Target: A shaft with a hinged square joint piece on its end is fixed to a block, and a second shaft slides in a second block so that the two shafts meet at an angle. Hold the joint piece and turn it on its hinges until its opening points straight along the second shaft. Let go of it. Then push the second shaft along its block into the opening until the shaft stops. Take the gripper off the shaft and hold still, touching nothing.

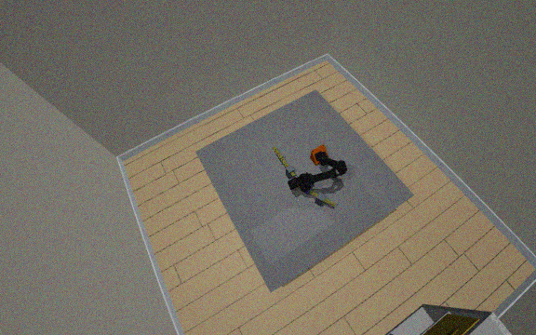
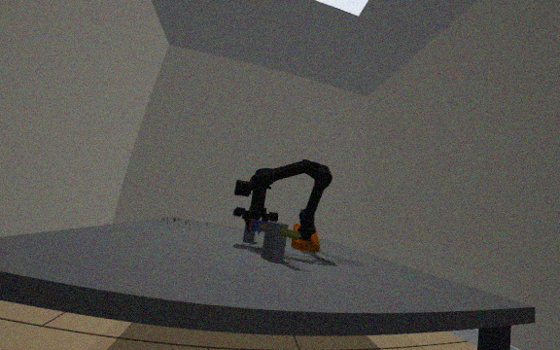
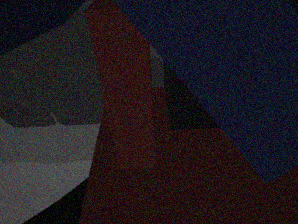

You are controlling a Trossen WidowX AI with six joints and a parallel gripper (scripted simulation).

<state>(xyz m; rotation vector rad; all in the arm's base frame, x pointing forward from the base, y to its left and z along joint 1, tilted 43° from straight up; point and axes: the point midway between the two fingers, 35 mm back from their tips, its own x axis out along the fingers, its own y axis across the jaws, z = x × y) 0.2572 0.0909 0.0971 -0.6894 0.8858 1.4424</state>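
My gripper tip is 4 cm below the red joint piece and 3 cm to the right of it.
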